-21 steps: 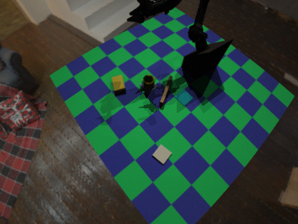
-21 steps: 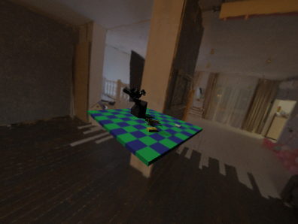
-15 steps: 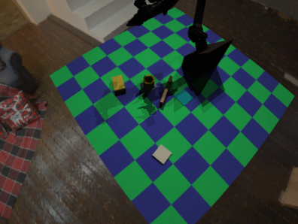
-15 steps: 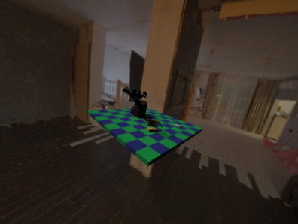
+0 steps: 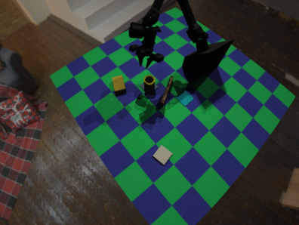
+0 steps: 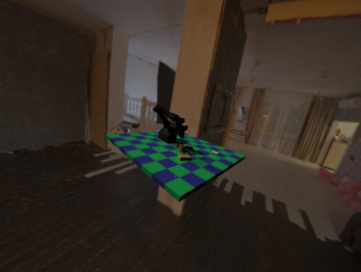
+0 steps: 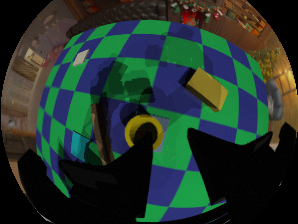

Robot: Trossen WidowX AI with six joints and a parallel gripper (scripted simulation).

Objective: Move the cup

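Now: gripper tip 2 cm past the cup, 3 cm to the right of it and 12 cm above it. From my gripper tip the other things lie so: cyan pad: 16 cm behind, 23 cm to the left, 17 cm below; then yellow block: 15 cm ahead, 7 cm to the right, 14 cm below; then brown stick: 9 cm behind, 13 cm to the left, 15 cm below.
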